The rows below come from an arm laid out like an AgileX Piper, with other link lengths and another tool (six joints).
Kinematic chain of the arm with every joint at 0, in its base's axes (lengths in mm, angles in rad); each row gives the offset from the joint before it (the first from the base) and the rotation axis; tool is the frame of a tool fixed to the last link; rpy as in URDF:
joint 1: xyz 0 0 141.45 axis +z
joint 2: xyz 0 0 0 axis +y
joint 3: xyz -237.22 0 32.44 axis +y
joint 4: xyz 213.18 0 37.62 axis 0.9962 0 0.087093
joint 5: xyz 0 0 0 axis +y
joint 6: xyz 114.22 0 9.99 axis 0.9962 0 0.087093
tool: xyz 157.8 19 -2.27 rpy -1.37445 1.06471 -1.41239
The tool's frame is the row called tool.
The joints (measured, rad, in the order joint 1, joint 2, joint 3, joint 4, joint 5, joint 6), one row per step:
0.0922 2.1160 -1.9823 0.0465 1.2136 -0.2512
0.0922 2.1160 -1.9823 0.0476 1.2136 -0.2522
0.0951 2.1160 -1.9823 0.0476 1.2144 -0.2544
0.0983 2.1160 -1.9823 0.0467 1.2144 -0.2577
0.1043 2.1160 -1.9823 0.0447 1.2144 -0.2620
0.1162 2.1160 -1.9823 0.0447 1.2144 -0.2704
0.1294 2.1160 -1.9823 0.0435 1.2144 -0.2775
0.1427 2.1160 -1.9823 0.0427 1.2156 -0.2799
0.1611 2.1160 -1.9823 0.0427 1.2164 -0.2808
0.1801 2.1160 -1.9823 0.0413 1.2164 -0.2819
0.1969 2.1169 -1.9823 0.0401 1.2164 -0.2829
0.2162 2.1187 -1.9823 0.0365 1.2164 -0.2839
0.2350 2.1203 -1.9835 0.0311 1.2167 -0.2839
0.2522 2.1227 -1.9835 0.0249 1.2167 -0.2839
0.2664 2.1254 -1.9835 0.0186 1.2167 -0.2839
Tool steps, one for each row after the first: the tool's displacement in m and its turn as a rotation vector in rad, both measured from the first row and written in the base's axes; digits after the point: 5 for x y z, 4 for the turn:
-0.00004 0.00026 0.00002 0.0008 0.0000 0.0009
-0.00047 0.00144 -0.00004 0.0001 0.0007 0.0059
-0.00070 0.00250 -0.00008 -0.0018 0.0003 0.0123
-0.00112 0.00444 -0.00016 -0.0051 -0.0002 0.0225
-0.00208 0.00932 -0.00020 -0.0076 -0.0008 0.0424
-0.00315 0.01445 -0.00027 -0.0109 -0.0015 0.0624
-0.00457 0.01977 -0.00037 -0.0125 -0.0007 0.0781
-0.00644 0.02747 -0.00043 -0.0129 -0.0001 0.0974
-0.00824 0.03505 -0.00047 -0.0146 -0.0005 0.1175
-0.01001 0.04172 -0.00089 -0.0162 0.0001 0.1353
-0.01211 0.04877 -0.00175 -0.0203 0.0011 0.1557
-0.01391 0.05520 -0.00225 -0.0258 0.0008 0.1748
-0.01582 0.06067 -0.00341 -0.0323 0.0020 0.1923
-0.01743 0.06484 -0.00469 -0.0390 0.0034 0.2069

